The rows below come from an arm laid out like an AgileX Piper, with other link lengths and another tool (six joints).
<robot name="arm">
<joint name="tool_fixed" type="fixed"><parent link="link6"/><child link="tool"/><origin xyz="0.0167 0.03 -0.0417" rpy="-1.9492 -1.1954 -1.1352"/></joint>
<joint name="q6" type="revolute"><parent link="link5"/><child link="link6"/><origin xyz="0.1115 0 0.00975" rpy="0 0 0"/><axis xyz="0.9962 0 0.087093"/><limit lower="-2.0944" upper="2.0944"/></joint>
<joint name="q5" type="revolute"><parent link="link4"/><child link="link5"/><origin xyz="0 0 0" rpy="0 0 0"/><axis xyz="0 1 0"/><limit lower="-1.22" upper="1.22"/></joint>
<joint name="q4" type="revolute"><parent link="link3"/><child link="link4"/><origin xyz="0.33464 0 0.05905" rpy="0 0 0"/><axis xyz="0.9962 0 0.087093"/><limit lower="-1.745" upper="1.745"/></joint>
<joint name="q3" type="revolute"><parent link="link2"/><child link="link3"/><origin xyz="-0.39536 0 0.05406" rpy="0 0 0"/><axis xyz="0 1 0"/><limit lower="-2.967" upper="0"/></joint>
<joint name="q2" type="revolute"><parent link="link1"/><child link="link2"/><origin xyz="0 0 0" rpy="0 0 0"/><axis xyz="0 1 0"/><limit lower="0" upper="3.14"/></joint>
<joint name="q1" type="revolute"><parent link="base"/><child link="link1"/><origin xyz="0 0 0.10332" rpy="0 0 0"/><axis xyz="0 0 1"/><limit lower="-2.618" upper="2.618"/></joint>
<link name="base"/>
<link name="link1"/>
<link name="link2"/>
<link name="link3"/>
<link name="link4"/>
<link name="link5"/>
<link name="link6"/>
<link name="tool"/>
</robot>
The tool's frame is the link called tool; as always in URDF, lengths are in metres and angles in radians.
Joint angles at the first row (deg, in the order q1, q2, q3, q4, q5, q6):
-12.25, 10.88, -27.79, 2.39, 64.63, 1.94
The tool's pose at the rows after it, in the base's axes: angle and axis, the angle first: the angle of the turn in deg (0 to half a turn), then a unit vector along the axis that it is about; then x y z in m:
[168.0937 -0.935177 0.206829 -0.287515 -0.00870 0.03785 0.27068]
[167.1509 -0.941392 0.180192 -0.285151 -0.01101 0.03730 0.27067]
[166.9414 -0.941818 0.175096 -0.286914 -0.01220 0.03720 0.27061]
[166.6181 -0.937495 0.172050 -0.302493 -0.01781 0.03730 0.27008]
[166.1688 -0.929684 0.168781 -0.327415 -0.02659 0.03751 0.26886]
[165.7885 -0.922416 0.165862 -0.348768 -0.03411 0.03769 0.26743]
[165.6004 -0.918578 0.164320 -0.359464 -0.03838 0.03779 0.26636]
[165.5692 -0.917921 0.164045 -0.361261 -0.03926 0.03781 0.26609]
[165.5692 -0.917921 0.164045 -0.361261 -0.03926 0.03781 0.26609]
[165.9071 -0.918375 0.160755 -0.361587 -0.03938 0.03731 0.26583]
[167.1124 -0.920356 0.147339 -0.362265 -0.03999 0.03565 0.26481]
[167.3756 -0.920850 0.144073 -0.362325 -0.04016 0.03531 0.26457]
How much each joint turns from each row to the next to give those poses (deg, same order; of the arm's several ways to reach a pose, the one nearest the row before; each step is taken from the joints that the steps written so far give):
6.91, 0.00, 0.00, 0.00, -0.05, 0.00
3.27, -0.06, 0.00, 0.00, 0.00, 0.00
0.59, -0.28, 0.00, 0.00, 0.00, 0.01
0.13, -1.89, 0.00, 0.00, 0.00, 0.00
0.00, -3.03, 0.00, 0.00, 0.00, 0.00
0.00, -2.62, 0.00, 0.00, 0.00, -0.01
0.00, -1.42, 0.00, 0.00, 0.11, 0.00
0.00, -0.28, 0.00, 0.00, 0.05, 0.01
0.00, 0.00, 0.00, 0.00, 0.00, 0.00
0.00, 0.00, 0.00, -0.07, 0.00, -0.48
0.00, 0.00, 0.00, -0.12, 0.05, -1.90
0.00, 0.00, 0.00, 0.00, 0.02, -0.46

